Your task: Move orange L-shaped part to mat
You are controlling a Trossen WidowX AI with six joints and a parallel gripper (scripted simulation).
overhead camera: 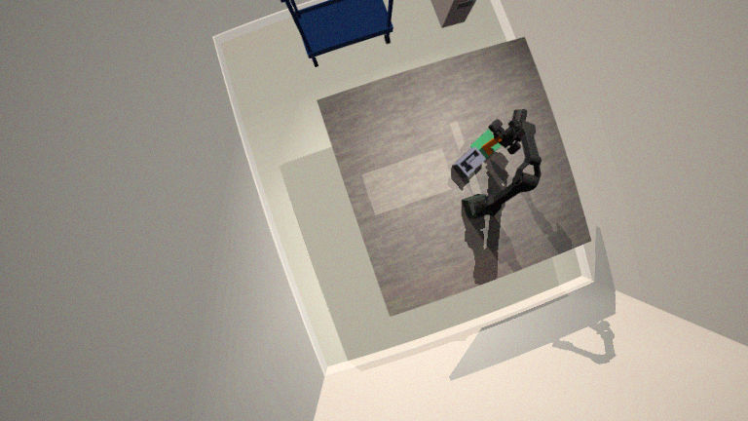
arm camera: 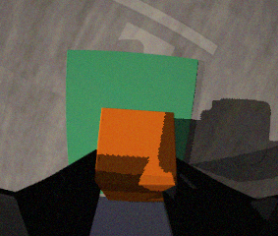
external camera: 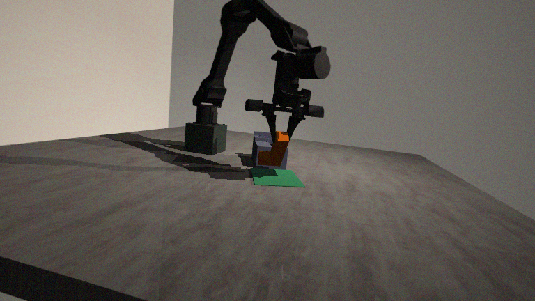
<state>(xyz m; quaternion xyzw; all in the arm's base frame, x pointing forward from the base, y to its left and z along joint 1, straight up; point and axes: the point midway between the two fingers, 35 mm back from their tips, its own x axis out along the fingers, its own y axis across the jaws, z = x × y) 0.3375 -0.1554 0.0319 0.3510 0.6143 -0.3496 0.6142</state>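
My gripper tip is 110 mm above the green mat, 20 mm to the right of it and 10 mm past it. From my gripper tip the other things lie so: orange L-shaped part (30 mm below, 30 mm behind, 20 mm to the left).
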